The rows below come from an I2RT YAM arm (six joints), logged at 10 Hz.
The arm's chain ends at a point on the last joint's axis. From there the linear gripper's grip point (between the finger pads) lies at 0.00 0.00 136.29 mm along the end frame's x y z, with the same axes.
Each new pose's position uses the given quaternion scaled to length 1; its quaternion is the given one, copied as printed.
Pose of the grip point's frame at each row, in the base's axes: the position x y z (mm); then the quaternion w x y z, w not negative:
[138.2 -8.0 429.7 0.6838 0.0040 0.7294 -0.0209]
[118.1 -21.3 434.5 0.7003 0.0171 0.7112 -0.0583]
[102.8 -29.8 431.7 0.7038 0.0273 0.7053 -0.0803]
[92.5 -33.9 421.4 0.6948 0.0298 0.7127 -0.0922]
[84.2 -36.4 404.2 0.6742 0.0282 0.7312 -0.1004]
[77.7 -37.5 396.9 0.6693 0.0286 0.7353 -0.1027]
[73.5 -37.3 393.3 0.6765 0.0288 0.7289 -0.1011]
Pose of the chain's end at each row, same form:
[2.3 -3.1 438.4 0.6838 0.0040 0.7294 -0.0209]
[-17.4 -6.7 436.2 0.7003 0.0171 0.7112 -0.0583]
[-31.9 -9.1 431.2 0.7038 0.0273 0.7053 -0.0803]
[-41.7 -10.3 423.8 0.6948 0.0298 0.7127 -0.0922]
[-49.4 -11.2 413.9 0.6742 0.0282 0.7312 -0.1004]
[-55.6 -11.7 408.2 0.6693 0.0286 0.7353 -0.1027]
[-60.1 -11.9 402.1 0.6765 0.0288 0.7289 -0.1011]

